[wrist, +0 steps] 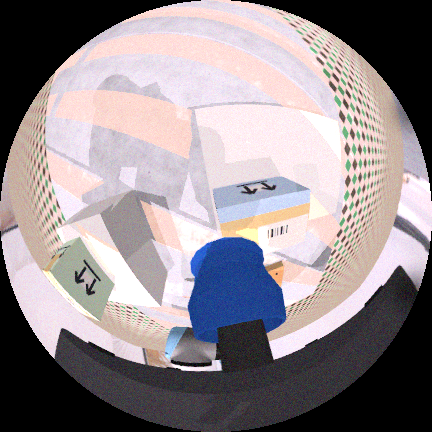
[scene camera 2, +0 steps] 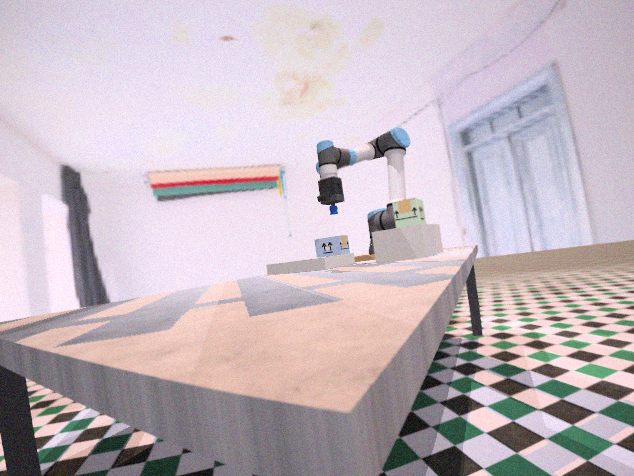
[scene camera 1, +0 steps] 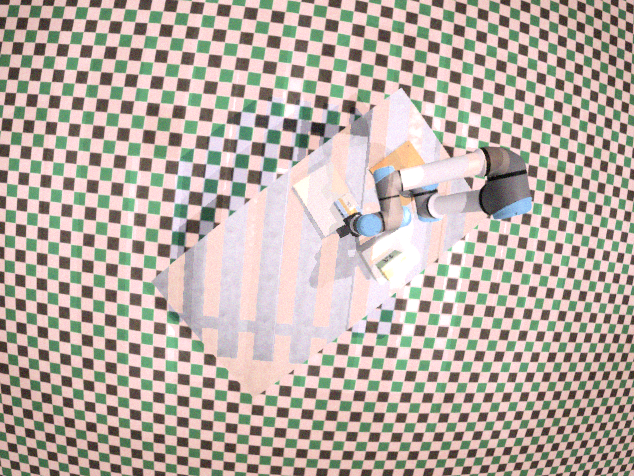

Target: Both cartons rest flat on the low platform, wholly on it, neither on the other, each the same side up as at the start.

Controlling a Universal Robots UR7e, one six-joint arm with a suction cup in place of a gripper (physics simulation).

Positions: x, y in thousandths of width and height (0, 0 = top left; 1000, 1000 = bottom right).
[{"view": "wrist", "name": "my suction cup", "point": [536, 661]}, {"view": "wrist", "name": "low white platform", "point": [557, 330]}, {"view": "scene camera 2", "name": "low white platform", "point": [494, 556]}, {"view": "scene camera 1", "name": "low white platform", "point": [502, 402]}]
